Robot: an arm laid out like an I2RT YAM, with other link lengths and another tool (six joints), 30 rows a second.
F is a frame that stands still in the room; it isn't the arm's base.
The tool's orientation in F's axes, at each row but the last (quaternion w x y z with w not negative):
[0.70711 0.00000 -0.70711 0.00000]
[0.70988 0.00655 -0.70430 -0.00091]
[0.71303 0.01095 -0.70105 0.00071]
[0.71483 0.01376 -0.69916 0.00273]
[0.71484 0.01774 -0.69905 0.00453]
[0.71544 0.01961 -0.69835 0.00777]
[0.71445 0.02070 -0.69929 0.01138]
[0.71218 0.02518 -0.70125 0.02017]
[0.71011 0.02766 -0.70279 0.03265]
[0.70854 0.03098 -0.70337 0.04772]
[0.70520 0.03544 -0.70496 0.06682]
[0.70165 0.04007 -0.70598 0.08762]
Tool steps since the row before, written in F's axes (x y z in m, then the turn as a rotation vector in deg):
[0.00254 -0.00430 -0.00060 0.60 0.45 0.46]
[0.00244 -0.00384 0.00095 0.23 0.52 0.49]
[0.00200 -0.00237 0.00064 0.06 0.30 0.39]
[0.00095 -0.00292 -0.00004 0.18 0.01 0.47]
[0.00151 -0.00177 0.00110 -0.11 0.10 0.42]
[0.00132 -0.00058 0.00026 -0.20 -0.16 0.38]
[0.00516 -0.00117 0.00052 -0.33 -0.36 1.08]
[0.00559 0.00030 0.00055 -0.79 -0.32 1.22]
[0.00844 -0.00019 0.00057 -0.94 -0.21 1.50]
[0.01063 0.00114 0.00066 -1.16 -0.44 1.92]
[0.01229 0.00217 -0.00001 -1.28 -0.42 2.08]
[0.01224 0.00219 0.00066 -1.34 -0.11 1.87]
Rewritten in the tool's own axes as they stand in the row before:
[-0.00060 -0.00430 -0.00254 0.46 0.45 -0.60]
[0.00101 -0.00385 -0.00240 0.49 0.52 -0.23]
[0.00071 -0.00239 -0.00195 0.39 0.30 -0.06]
[0.00003 -0.00294 -0.00088 0.47 0.01 -0.17]
[0.00117 -0.00180 -0.00143 0.42 0.11 0.12]
[0.00030 -0.00063 -0.00129 0.38 -0.15 0.22]
[0.00065 -0.00139 -0.00509 1.08 -0.33 0.37]
[0.00064 -0.00005 -0.00559 1.21 -0.26 0.83]
[0.00065 -0.00091 -0.00839 1.49 -0.14 0.97]
[0.00075 -0.00006 -0.01068 1.90 -0.35 1.22]
[0.00005 0.00037 -0.01247 2.06 -0.32 1.33]
[0.00065 -0.00009 -0.01243 1.87 0.01 1.34]

